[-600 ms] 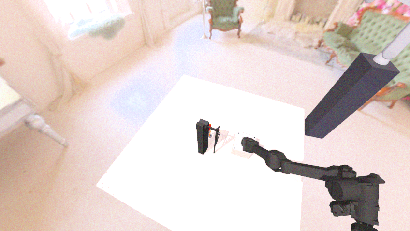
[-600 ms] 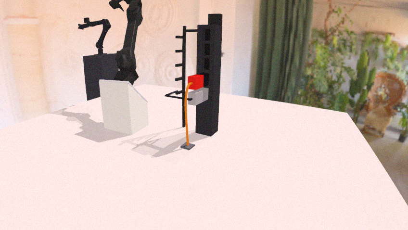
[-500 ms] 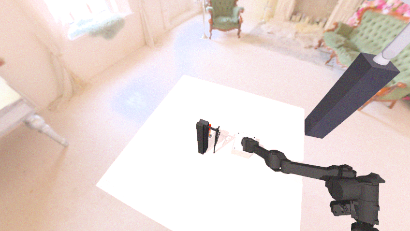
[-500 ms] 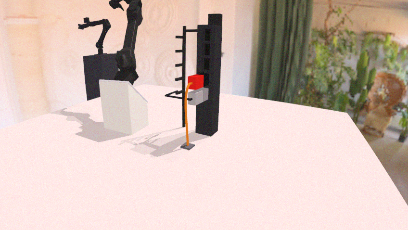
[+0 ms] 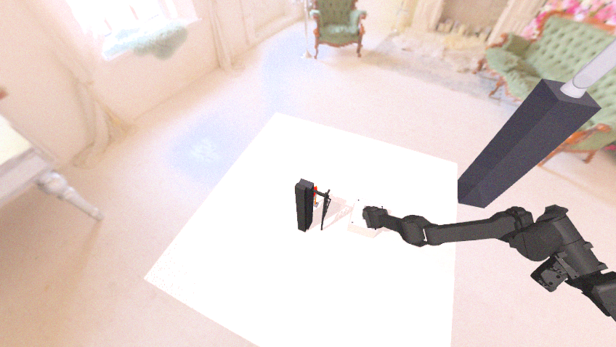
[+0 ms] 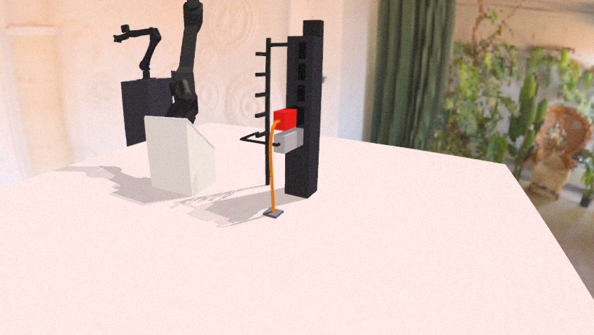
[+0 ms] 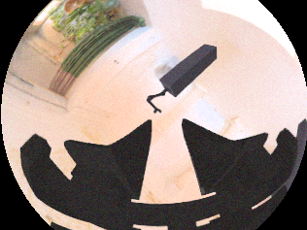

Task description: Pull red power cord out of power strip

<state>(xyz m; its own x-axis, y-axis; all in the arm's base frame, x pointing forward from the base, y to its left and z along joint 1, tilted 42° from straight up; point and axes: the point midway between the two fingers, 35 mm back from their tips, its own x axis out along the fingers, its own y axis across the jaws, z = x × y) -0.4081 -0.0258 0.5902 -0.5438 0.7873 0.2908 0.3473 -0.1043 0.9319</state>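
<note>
The red plug lies 670 mm ahead of my gripper tip, 400 mm to the right of it and 430 mm below it. Also, from my gripper tip: thin black rack: 600 mm ahead, 330 mm to the right, 450 mm below; then grey plate: 660 mm ahead, 460 mm to the right, 610 mm below.
</note>
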